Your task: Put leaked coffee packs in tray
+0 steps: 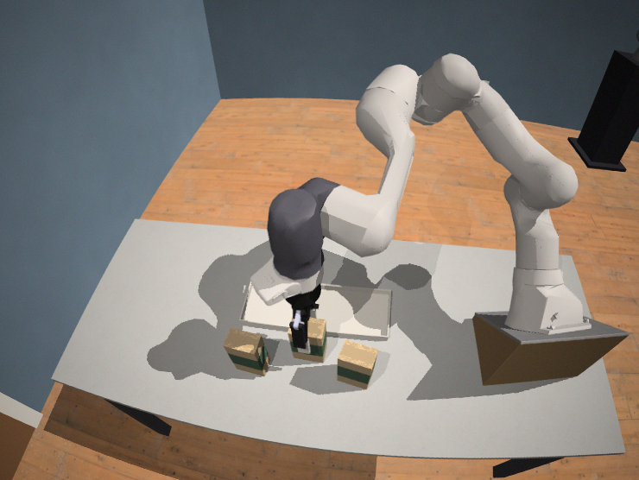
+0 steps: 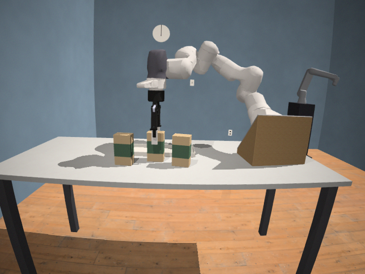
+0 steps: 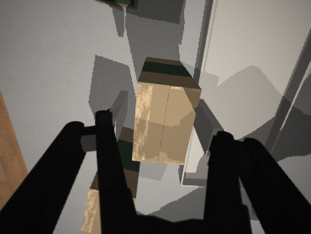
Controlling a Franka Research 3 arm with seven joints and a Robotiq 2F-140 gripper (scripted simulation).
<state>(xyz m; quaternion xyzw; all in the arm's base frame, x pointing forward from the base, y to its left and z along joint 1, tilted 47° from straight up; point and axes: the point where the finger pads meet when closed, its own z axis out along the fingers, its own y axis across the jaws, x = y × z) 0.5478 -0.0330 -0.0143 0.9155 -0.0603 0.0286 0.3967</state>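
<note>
Right now the tray is 10 mm behind my hand, 130 mm to the right of it and 110 mm below it.
</note>
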